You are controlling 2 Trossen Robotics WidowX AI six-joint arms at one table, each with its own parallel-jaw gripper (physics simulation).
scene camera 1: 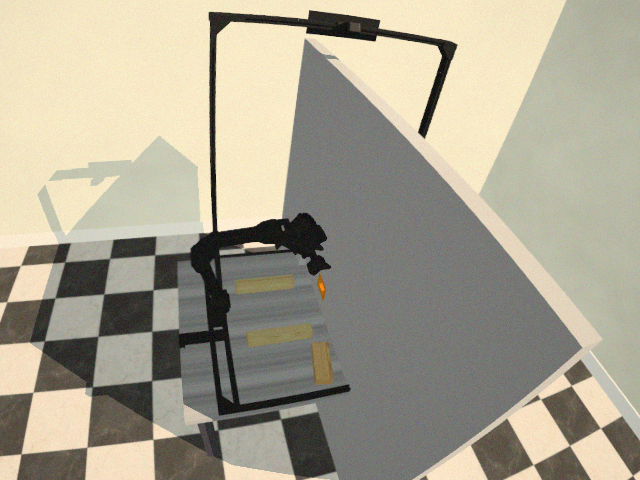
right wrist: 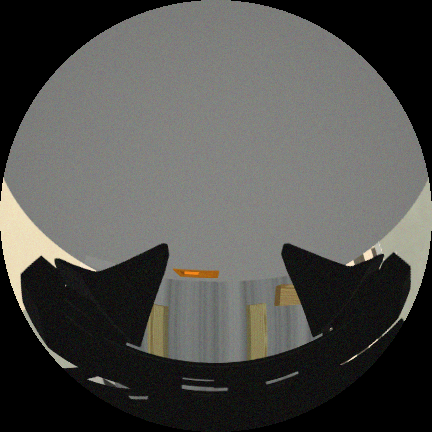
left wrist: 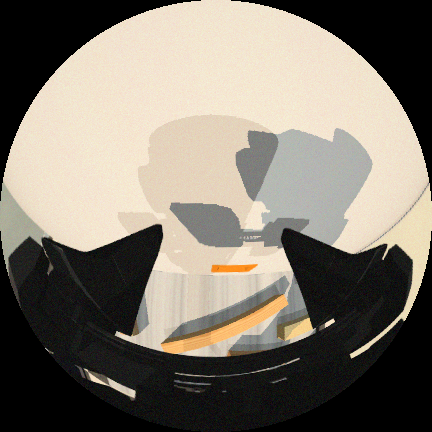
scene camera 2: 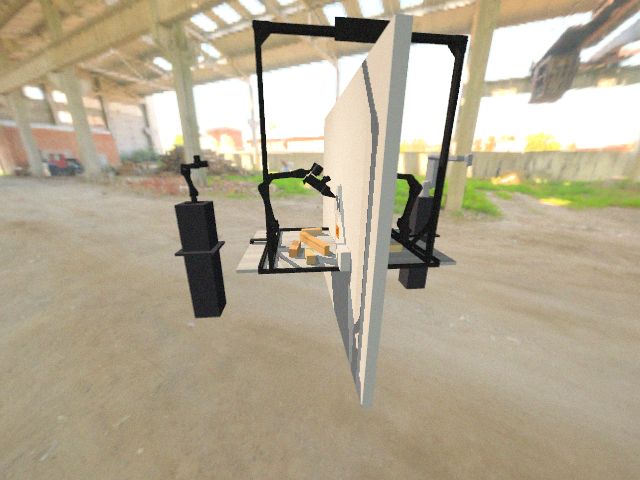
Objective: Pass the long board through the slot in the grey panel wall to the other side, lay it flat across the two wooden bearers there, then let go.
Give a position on a grey panel wall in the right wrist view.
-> At 225, 137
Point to a grey panel wall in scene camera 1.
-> At 444, 324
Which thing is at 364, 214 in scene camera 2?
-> A grey panel wall.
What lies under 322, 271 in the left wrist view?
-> My left gripper.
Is my right gripper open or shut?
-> Open.
